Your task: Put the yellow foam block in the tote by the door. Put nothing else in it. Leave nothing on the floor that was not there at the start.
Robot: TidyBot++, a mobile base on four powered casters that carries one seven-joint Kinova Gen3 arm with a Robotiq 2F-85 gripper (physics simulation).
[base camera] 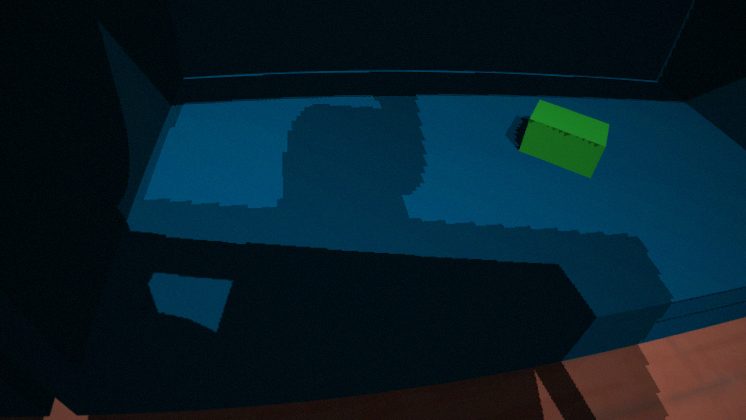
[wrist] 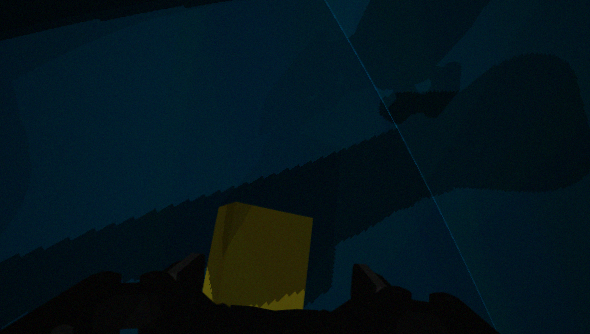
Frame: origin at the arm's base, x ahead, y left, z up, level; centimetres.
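Where they show: gripper, fingertip midpoint: (wrist: 278, 276).
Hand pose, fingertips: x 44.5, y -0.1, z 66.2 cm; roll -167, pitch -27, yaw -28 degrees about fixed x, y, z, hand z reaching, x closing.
Things, the pixels of their top centre, and the offset from my fingertips. Level surfaces: height alone.
- yellow foam block, middle of its top: (wrist: 267, 278) dx +0.1, dy -0.6, dz -2.3 cm
- dark blue surface, its level: dz -6.8 cm
- green block, middle of its top: (base camera: 571, 121) dx +8.0, dy -23.7, dz -93.8 cm
- Reddish-brown floor, its level: dz -105.9 cm
The yellow foam block (wrist: 265, 245) is in the lower middle of the wrist view, on a dark blue surface (wrist: 125, 125) and mostly in shadow. My gripper (wrist: 278, 276) is open at the bottom of that view. Its fingertips are on either side of the block, with a gap to the right finger and the left finger closer; whether the left one touches is too dark to tell. The finger bases hide the block's near end. The yellow block does not show in the base camera view. I cannot make out which thing is the tote.
A green block (base camera: 563, 138) lies on the lit blue surface (base camera: 469, 172) at the right of the base camera view. Dark upright walls stand behind and at the left. Reddish-brown floor (base camera: 704, 365) shows at the lower right. A large dark shape covers the lower left.
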